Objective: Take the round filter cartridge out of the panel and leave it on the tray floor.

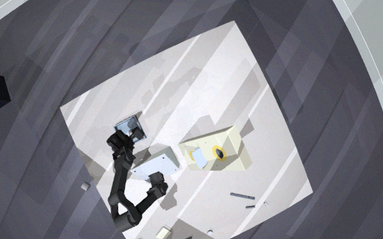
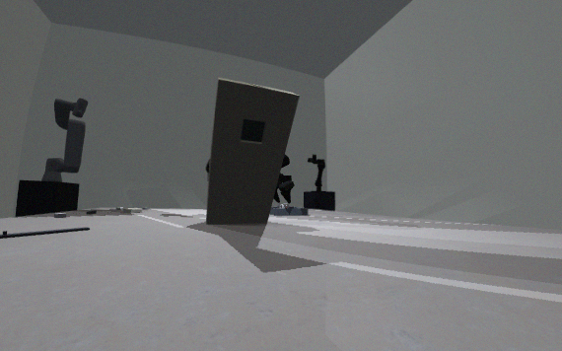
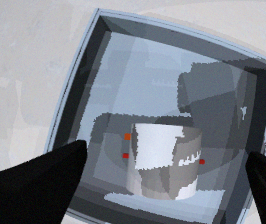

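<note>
My gripper tip is 3 cm above the round filter cartridge and 1 cm to the left of it. Round my gripper tip: cream service panel: 38 cm ahead, 26 cm to the right, 12 cm above; blue tray: 5 cm below, 1 cm to the left.
</note>
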